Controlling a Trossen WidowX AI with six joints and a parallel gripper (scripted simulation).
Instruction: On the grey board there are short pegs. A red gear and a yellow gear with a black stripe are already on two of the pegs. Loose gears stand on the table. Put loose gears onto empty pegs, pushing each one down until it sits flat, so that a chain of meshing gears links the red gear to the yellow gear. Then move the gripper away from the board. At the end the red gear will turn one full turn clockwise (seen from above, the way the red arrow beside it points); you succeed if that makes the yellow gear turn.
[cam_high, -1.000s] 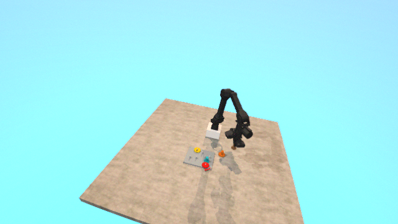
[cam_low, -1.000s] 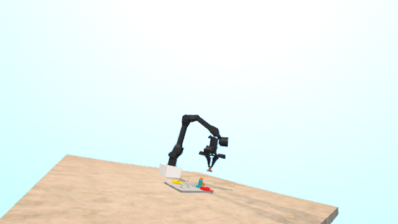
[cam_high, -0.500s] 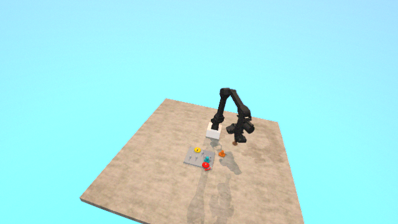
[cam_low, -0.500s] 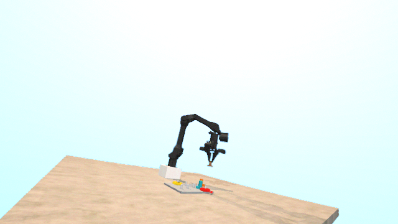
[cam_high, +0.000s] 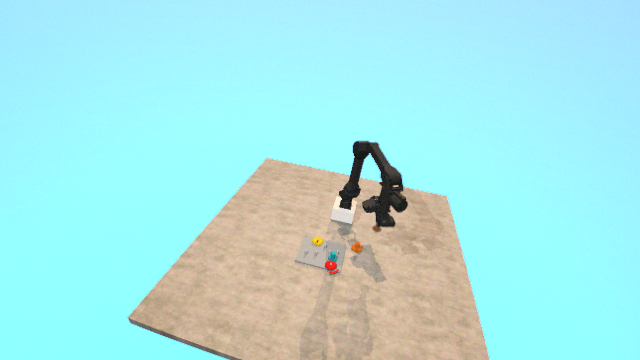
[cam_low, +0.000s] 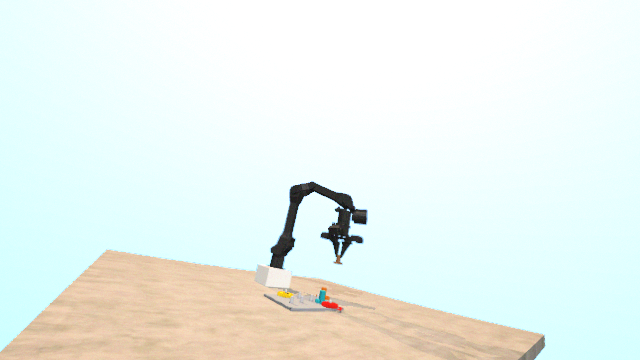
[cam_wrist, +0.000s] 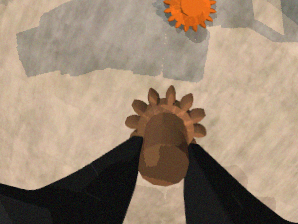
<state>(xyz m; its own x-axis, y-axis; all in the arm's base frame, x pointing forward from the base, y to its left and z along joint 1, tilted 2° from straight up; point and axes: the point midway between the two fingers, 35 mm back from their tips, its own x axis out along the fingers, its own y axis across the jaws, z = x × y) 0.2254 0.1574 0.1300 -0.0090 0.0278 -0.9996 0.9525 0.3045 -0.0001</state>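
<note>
Right now the teal gear is 11 cm ahead of my gripper tip, 17 cm to the right of it and 14 cm below it. From my gripper tip the other things lie so: brown gear 1 cm below; then red gear 16 cm ahead, 17 cm to the right, 15 cm below; then orange gear 1 cm ahead, 7 cm to the right, 15 cm below.
</note>
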